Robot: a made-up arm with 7 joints.
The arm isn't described. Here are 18 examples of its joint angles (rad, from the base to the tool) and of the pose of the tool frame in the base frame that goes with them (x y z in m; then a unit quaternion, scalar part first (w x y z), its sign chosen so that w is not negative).
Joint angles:
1: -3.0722 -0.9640 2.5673 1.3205 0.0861 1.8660 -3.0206
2: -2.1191 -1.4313 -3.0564 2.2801 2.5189 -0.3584 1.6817
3: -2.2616 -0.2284 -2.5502 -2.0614 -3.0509 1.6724 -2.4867
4: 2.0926 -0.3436 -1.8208 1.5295 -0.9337 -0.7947 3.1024
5: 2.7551 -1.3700 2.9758 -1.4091 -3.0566 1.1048 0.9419
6: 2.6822 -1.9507 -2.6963 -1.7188 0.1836 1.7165 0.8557
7: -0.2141 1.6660 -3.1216 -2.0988 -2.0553 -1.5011 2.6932
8: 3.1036 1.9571 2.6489 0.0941 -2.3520 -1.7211 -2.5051
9: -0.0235 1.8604 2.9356 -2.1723 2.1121 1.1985 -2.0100
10: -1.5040 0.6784 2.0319 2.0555 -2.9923 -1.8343 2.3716
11: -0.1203 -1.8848 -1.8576 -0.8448 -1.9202 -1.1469 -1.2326
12: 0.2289 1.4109 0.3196 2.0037 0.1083 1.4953 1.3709
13: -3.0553 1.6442 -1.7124 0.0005 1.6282 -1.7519 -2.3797
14: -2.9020 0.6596 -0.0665 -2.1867 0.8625 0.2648 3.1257
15: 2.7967 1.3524 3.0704 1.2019 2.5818 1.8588 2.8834
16: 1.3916 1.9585 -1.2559 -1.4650 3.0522 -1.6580 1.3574
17: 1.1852 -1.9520 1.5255 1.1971 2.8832 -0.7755 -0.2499
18: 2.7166 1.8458 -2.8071 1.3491 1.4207 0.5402 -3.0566
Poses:
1: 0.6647 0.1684 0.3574 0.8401 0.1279 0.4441 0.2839
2: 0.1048 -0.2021 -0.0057 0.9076 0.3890 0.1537 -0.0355
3: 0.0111 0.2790 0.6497 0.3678 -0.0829 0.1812 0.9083
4: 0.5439 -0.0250 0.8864 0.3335 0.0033 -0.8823 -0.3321
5: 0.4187 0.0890 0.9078 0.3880 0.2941 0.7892 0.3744
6: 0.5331 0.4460 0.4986 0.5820 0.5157 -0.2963 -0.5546
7: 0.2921 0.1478 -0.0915 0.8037 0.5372 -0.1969 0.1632
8: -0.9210 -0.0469 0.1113 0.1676 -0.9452 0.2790 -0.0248
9: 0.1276 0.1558 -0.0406 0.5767 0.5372 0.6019 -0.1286
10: 0.2808 0.0185 0.6525 0.6373 0.1652 0.3704 0.6552
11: -0.8433 -0.4045 0.2529 0.1370 -0.8342 0.3606 -0.3941
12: 0.2718 -0.2182 0.0599 0.2570 -0.6159 0.4754 -0.5732
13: -0.9441 0.1005 0.3503 0.0572 0.9072 -0.4152 -0.0369
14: 0.2030 0.0313 0.8015 0.2858 0.7005 -0.3329 -0.5629
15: -0.6123 -0.2508 0.8443 0.2311 -0.4341 -0.3586 -0.7934
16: -0.2759 -0.7320 0.1947 0.6890 -0.3193 -0.4743 -0.4453
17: -0.6952 0.3841 0.1182 0.4306 0.0449 0.8178 0.3791
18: -0.5855 -0.5006 0.6008 0.2285 -0.3921 -0.7991 -0.3944
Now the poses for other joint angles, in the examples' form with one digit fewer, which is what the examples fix.
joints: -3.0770 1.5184 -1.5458 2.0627 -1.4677 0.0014 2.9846
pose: -0.317 -0.430 0.328 0.397 -0.584 0.369 0.604
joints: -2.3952 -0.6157 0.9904 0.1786 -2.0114 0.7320 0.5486
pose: 0.425 -0.336 1.224 0.080 0.175 0.955 0.227
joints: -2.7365 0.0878 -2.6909 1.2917 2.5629 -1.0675 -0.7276
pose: 0.290 -0.307 0.975 0.588 0.275 -0.418 -0.635
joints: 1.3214 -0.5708 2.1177 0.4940 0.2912 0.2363 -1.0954
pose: -0.386 0.590 1.084 0.273 -0.280 0.793 -0.467
